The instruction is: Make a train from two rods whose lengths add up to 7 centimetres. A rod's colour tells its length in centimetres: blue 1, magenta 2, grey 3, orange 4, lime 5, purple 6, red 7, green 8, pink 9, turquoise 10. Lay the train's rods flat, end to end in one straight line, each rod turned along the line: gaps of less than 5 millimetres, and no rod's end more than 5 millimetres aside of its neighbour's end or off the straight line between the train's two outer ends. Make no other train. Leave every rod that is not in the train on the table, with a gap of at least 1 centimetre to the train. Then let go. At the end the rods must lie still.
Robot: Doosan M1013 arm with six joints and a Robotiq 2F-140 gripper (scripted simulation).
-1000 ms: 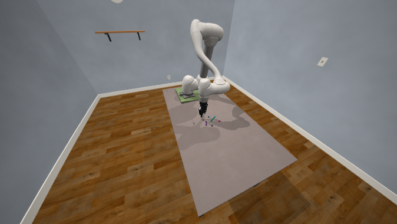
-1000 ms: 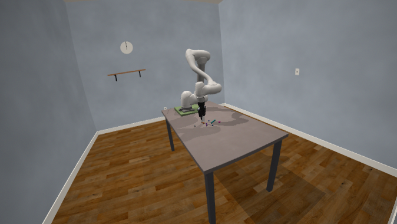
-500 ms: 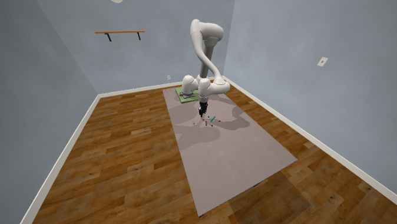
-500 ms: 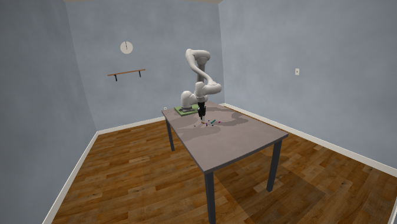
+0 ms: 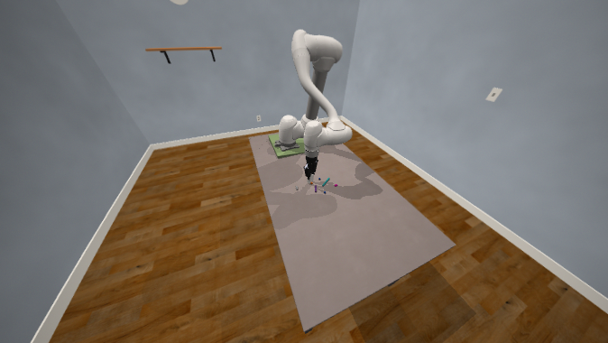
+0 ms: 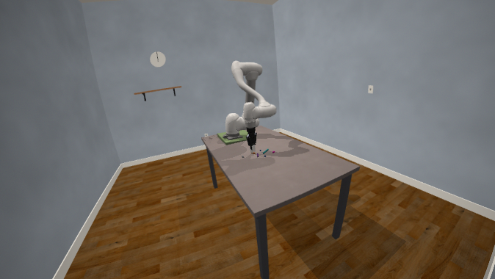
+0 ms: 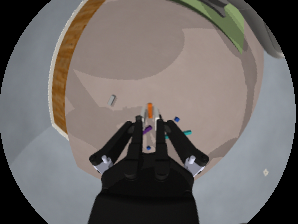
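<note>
Now: hand 40 mm above the orange rod. The rest, counted from my hand: purple rod 70 mm ahead, 40 mm below; then blue rod 80 mm to the left, 40 mm below; then grey rod 110 mm to the right, 40 mm below.
</note>
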